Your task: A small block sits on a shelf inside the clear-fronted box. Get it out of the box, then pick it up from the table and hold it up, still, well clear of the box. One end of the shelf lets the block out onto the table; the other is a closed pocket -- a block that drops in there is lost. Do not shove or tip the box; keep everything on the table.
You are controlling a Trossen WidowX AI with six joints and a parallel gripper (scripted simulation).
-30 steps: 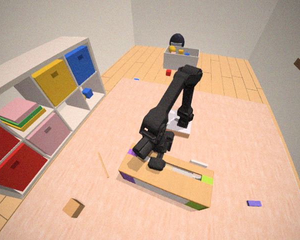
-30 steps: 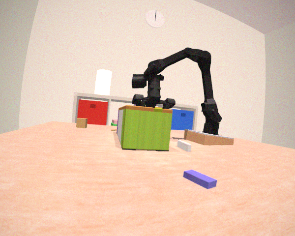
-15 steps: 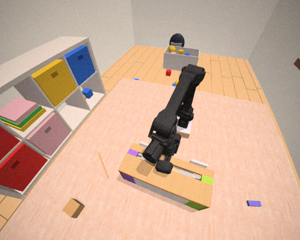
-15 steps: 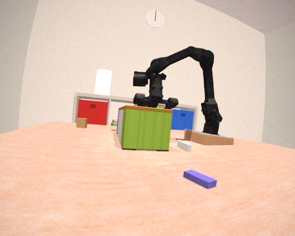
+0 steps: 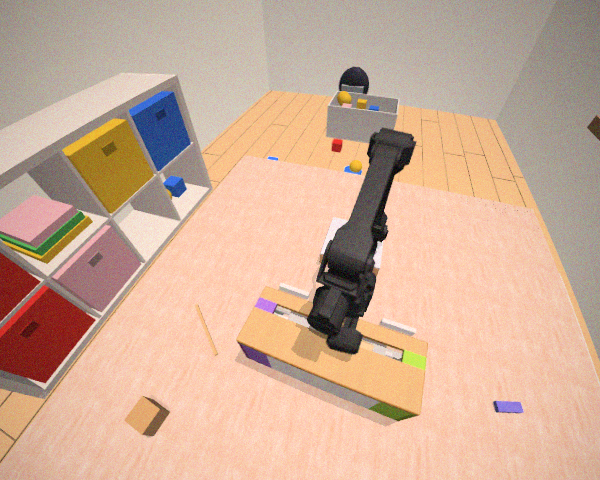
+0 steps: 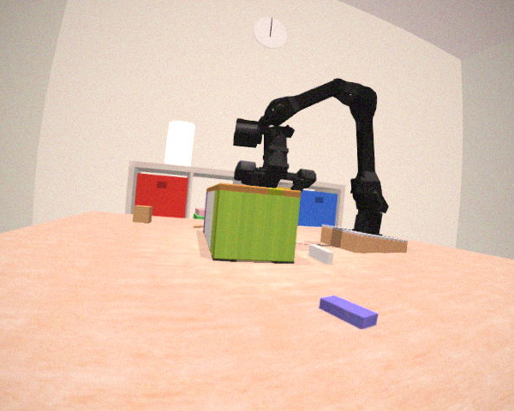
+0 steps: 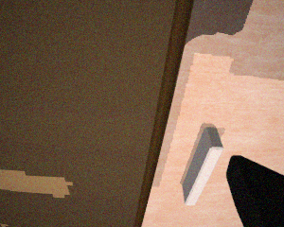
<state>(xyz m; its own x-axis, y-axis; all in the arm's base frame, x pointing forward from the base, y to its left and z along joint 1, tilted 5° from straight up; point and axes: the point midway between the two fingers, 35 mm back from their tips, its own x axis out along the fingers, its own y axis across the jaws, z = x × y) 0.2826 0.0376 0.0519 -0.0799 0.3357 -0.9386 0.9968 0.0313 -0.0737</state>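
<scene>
My gripper tip is now 50 mm short of the tan block and 20 mm to the right of it. The rest, counted from my gripper tip: thin stick: 370 mm to the right, 130 mm ahead, 80 mm below; box: 50 mm to the right, 40 mm ahead, 30 mm below.
</scene>
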